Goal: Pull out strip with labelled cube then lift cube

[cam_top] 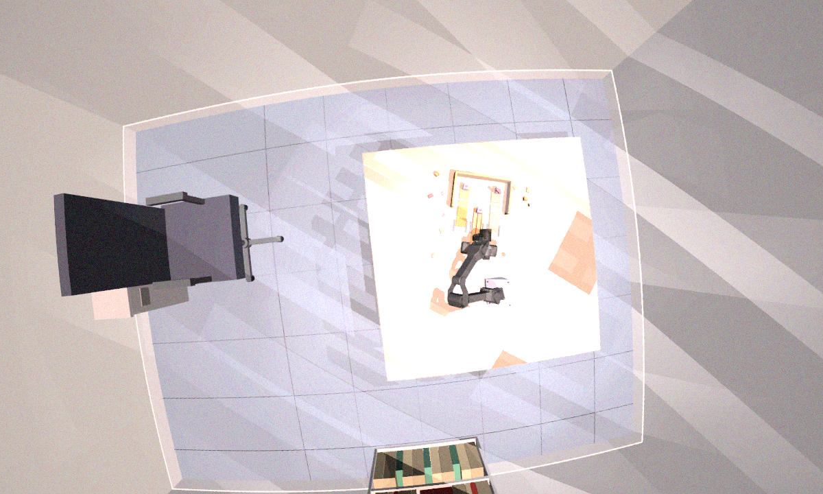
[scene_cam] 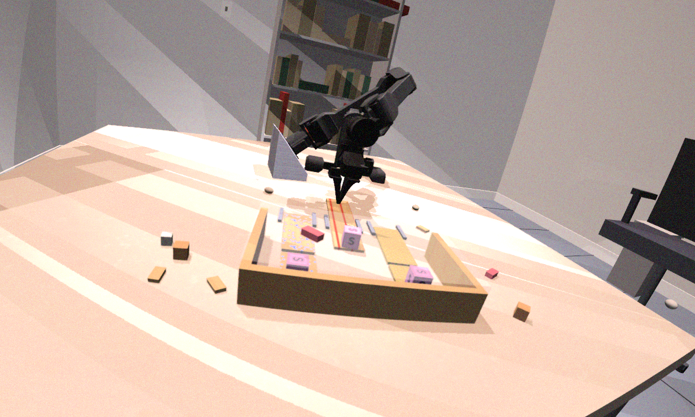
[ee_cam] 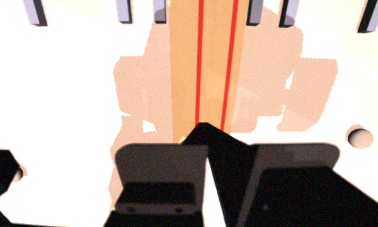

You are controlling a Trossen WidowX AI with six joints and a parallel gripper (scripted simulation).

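The red-striped strip lies 90 mm ahead of my gripper tip and 30 mm to the right of it.
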